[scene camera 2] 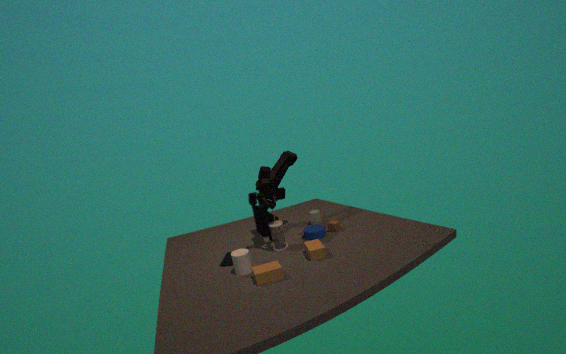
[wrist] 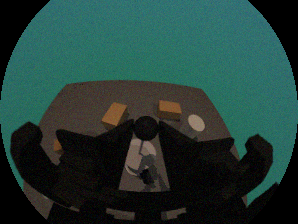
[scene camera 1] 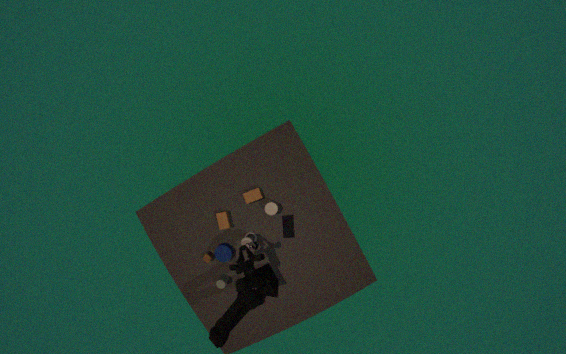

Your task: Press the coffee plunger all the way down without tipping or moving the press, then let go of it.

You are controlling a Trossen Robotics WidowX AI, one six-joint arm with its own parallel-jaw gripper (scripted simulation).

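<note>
Wrist view: the gripper (wrist: 146,123) visible, as is a coffee press (wrist: 141,155).
</note>
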